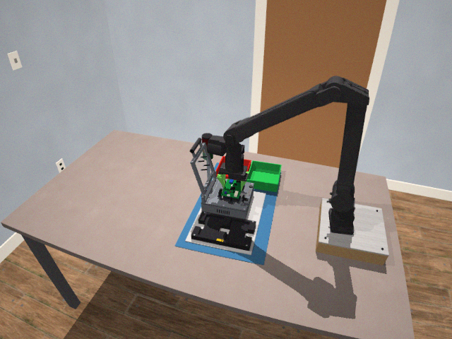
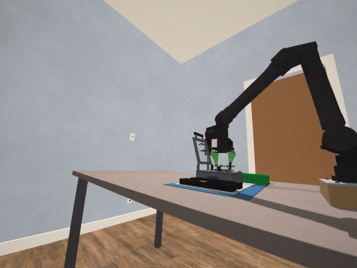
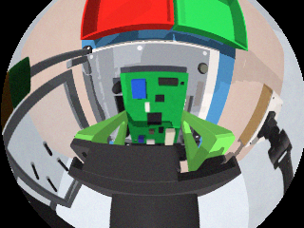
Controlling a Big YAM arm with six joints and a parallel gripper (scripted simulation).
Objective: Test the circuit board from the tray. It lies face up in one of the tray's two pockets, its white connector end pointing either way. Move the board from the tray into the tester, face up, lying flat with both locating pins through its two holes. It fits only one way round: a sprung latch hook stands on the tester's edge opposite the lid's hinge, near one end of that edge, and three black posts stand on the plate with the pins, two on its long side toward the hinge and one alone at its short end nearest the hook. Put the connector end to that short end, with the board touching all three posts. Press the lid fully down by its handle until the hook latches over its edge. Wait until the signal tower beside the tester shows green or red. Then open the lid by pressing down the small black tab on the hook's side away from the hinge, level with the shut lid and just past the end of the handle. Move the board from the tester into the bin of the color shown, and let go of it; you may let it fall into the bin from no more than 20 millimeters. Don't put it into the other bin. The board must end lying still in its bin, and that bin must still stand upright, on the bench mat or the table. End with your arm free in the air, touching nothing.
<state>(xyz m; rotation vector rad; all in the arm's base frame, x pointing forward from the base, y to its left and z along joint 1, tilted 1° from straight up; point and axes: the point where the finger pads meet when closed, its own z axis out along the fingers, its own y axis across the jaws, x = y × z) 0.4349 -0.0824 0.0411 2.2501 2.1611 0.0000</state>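
Now: hand right at the green circuit board. The rest, counted from my hand: red bin: 40 mm ahead, 200 mm to the right, 80 mm below; tester plate: 10 mm ahead, 10 mm to the left, 20 mm below; tester lid: 120 mm ahead, 90 mm above.
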